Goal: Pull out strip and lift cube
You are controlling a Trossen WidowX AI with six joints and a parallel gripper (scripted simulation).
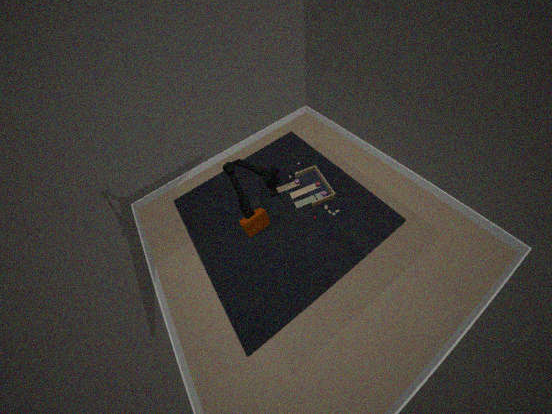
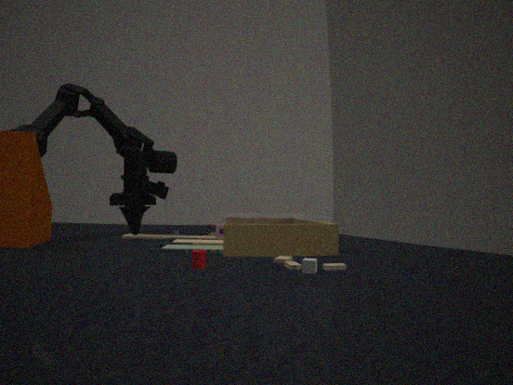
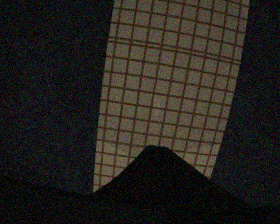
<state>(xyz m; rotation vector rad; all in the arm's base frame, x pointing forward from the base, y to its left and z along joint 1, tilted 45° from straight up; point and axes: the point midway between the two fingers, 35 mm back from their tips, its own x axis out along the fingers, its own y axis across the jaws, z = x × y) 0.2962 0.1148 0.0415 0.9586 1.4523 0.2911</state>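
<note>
The strip lies 90 mm ahead of my gripper tip and 40 mm to the right of it. From my gripper tip the other things lie so: small red cylinder (400 mm to the right, 50 mm ahead, 10 mm above).
</note>
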